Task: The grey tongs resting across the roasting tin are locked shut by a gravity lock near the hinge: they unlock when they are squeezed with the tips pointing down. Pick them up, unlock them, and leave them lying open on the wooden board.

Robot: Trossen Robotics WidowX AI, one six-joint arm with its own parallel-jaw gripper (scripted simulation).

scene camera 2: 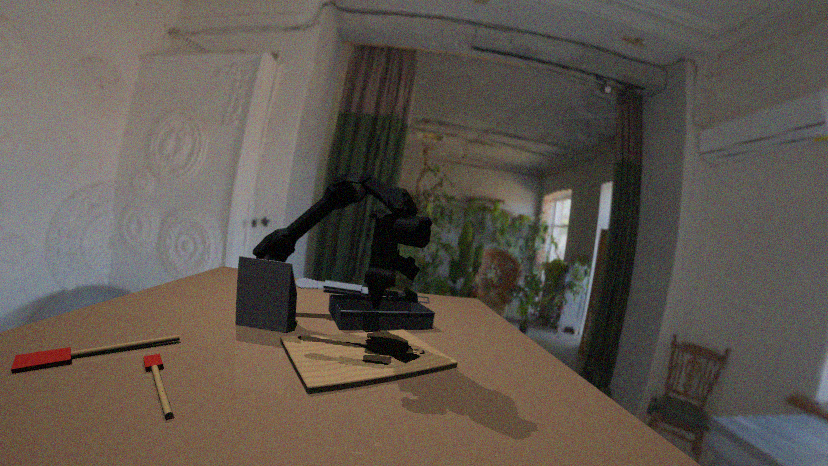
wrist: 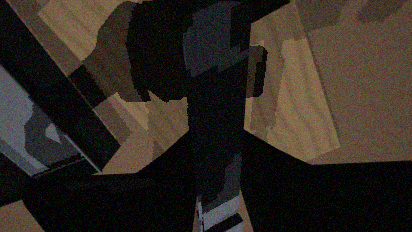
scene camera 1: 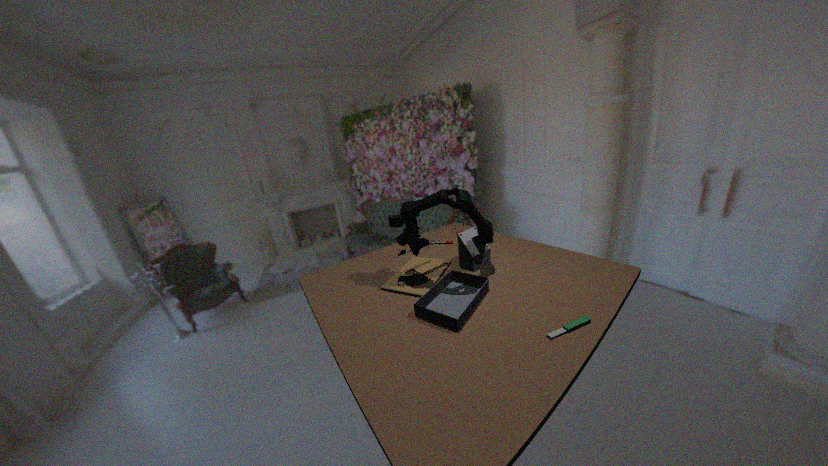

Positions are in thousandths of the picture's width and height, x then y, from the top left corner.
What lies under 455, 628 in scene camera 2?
My gripper.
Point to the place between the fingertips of my gripper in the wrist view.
At 518, 562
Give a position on a roasting tin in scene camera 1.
543, 651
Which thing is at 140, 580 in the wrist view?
A roasting tin.
